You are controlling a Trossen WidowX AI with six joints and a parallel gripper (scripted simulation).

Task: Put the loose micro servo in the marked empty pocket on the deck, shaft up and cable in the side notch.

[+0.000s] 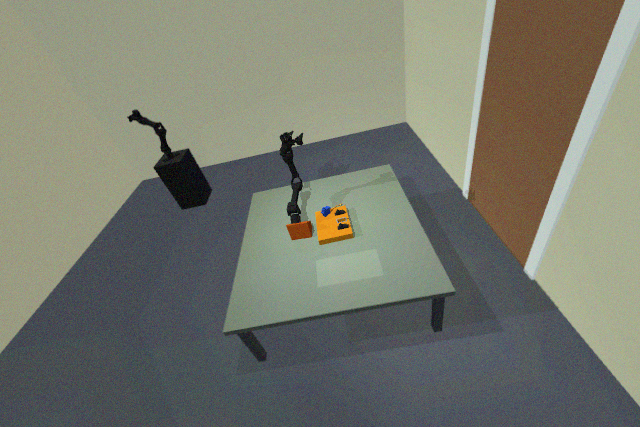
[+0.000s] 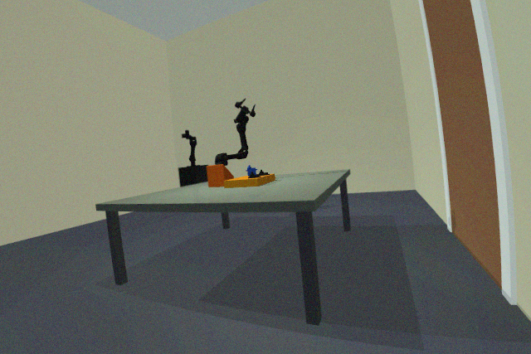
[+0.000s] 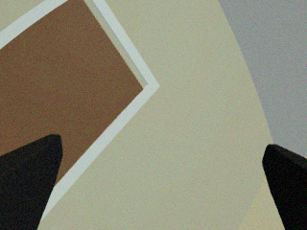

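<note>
The orange deck is 62 cm below my gripper tip, 33 cm to the right of it and 6 cm ahead of it.
</note>
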